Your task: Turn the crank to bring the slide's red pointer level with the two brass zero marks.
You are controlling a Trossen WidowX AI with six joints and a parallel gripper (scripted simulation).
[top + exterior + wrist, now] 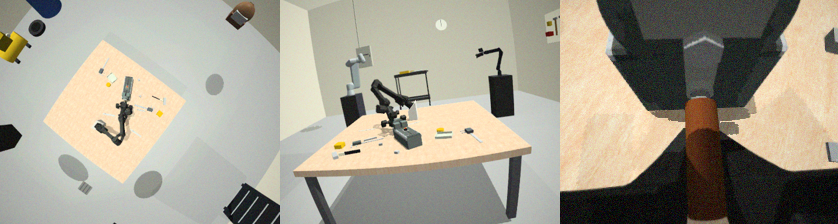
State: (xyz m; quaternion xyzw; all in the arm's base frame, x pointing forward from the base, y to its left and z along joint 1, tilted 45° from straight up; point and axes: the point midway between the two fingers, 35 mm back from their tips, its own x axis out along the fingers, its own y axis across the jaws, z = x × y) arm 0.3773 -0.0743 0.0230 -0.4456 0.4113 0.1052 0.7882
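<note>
The crank is 4 cm above my gripper tip. From my gripper tip the other things lie so: red pointer 15 cm ahead, 9 cm to the left, 5 cm above; then brown crank handle 1 cm behind, 1 cm to the right, 3 cm above; then yellow disc 3 cm ahead, 29 cm to the left, 2 cm below.
</note>
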